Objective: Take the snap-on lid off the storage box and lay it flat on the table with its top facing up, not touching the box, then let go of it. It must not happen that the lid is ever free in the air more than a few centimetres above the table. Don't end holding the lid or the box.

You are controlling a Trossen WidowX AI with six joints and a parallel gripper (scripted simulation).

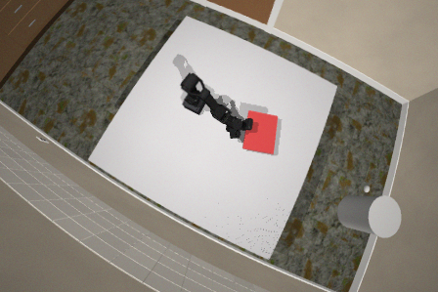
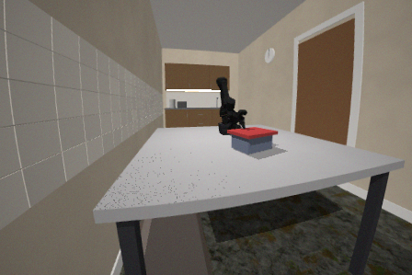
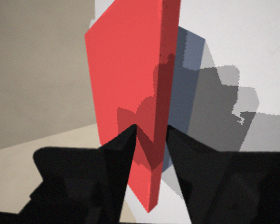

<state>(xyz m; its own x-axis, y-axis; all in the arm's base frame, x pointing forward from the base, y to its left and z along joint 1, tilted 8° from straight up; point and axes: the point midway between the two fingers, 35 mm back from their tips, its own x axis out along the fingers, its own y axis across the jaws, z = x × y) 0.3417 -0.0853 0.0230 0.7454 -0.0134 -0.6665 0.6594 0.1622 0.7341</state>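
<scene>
My gripper is now 10 cm short of the red lid, 1 cm to the right of it and 2 cm above it. From my hand the other things lie so: storage box (10 cm ahead, 1 cm to the left, 7 cm below).
</scene>
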